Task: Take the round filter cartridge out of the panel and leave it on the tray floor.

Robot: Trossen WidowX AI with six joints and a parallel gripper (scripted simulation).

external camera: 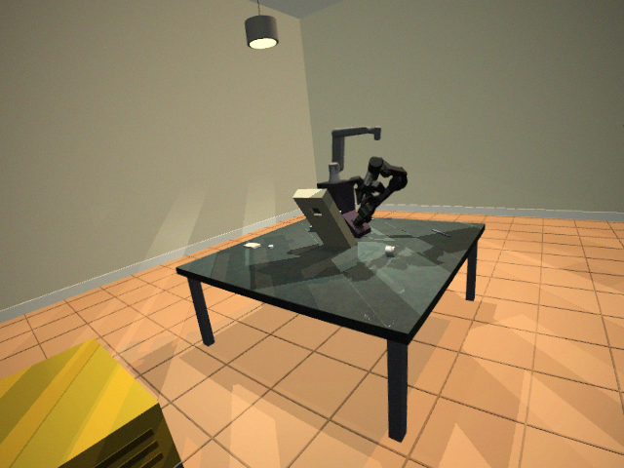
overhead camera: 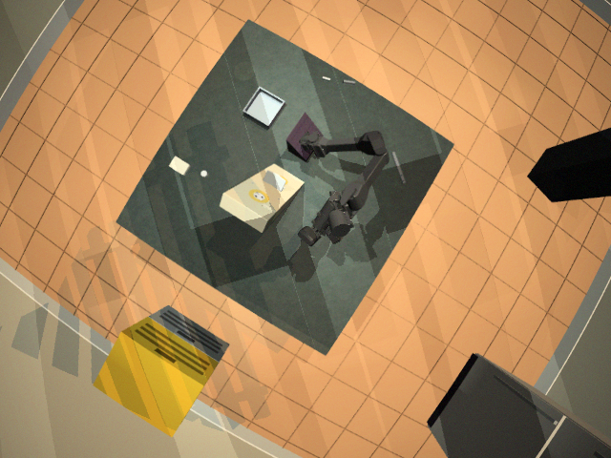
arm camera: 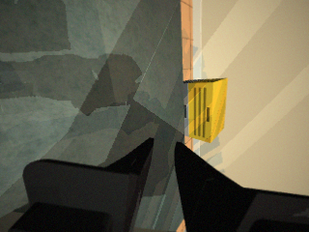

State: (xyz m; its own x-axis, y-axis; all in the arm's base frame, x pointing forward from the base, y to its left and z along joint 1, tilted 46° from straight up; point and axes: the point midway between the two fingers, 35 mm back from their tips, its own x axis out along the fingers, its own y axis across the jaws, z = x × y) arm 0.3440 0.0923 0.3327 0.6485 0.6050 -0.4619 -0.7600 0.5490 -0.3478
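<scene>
Now: gripper tip 250 mm to the left of the round grey filter cartridge, 10 mm short of it and 10 mm above it. Round my gripper tip: cream block: 730 mm to the right, 260 mm below, 140 mm ahead; service panel: 260 mm to the right, 80 mm below, 40 mm behind; pale blue tray: 590 mm to the right, 360 mm behind, 250 mm below.
</scene>
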